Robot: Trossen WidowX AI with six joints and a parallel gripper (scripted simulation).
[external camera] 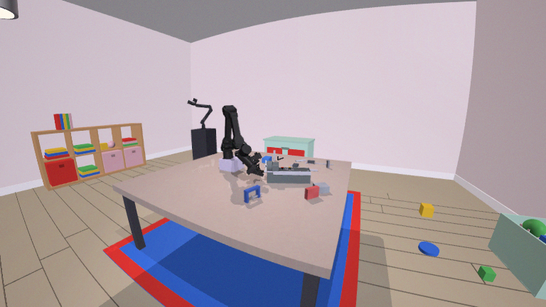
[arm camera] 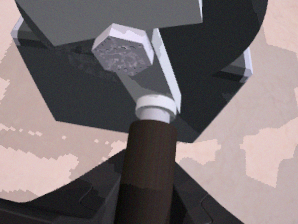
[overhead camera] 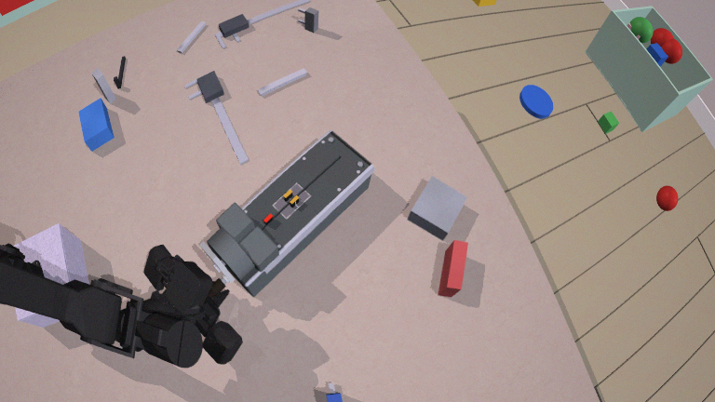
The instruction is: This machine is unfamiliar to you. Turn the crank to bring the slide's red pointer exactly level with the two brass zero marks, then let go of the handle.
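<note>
Now: the dark brown crank handle 30 mm above my gripper tip and 20 mm behind it. From my gripper tip the other things lie so: red pointer 110 mm ahead, 50 mm above, 40 mm to the left; red block 310 mm ahead, 150 mm to the right, 10 mm below; grey block 350 mm ahead, 60 mm to the right, 20 mm below.
</note>
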